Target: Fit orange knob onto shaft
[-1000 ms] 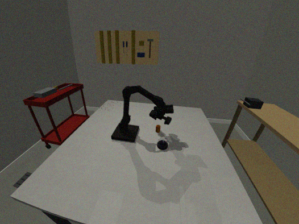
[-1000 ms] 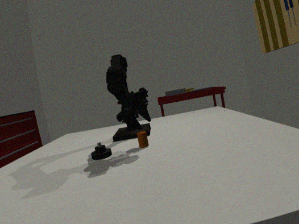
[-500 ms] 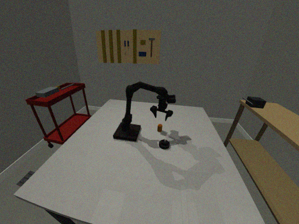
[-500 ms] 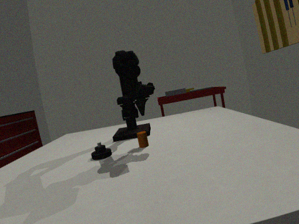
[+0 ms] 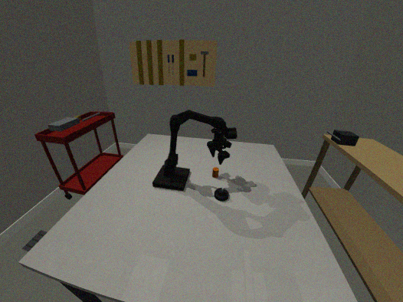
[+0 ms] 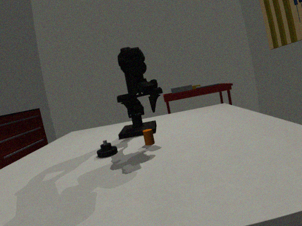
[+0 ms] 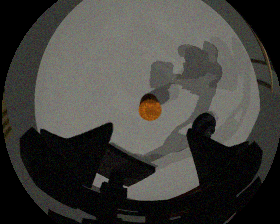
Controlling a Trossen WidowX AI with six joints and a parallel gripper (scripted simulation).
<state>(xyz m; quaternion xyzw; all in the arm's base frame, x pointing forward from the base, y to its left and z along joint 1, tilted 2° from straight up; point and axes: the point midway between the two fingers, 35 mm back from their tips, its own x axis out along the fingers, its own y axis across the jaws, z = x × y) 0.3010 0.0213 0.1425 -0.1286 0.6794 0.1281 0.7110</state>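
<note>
Now: the orange knob 80 mm below my gripper tip. From my gripper tip the other things lie so: black round pedestal 180 mm to the right, 100 mm below, 10 mm ahead.
</note>
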